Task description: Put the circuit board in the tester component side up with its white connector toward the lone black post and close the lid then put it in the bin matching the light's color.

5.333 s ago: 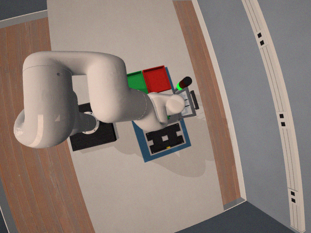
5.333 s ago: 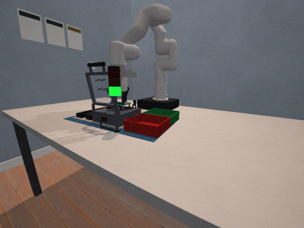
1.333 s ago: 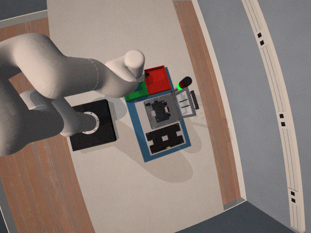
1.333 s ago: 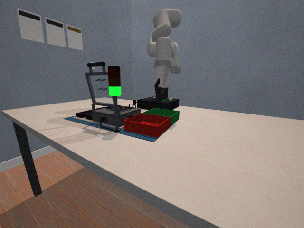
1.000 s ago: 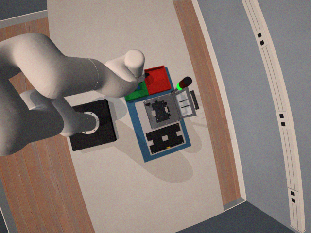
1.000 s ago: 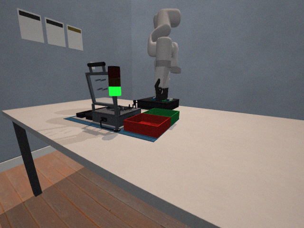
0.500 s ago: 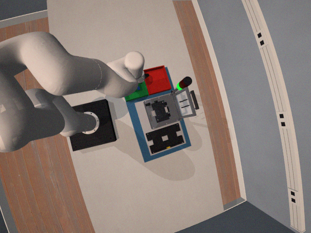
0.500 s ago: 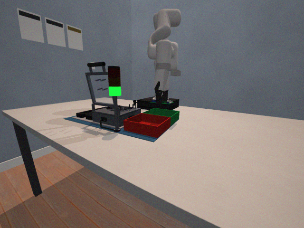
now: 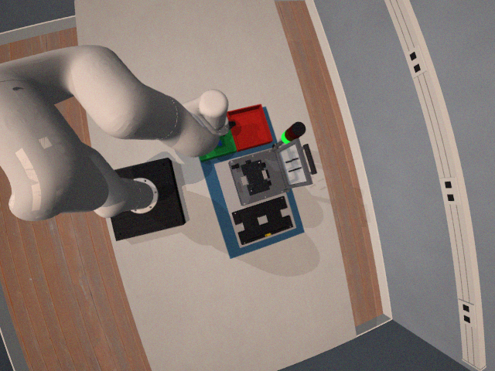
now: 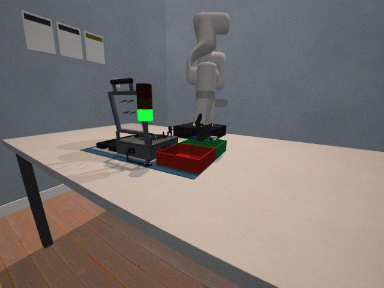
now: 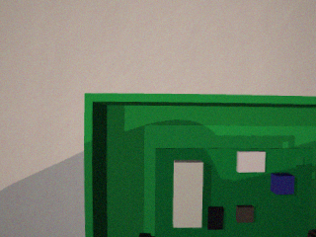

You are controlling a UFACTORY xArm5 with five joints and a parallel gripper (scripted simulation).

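Right now my hand is 5 cm above the green bin. Round my hand: black block (14 cm to the right, 5 cm ahead, 2 cm above); red bin (15 cm ahead, 5 cm below, 1 cm to the left); green circuit board (1 cm below).
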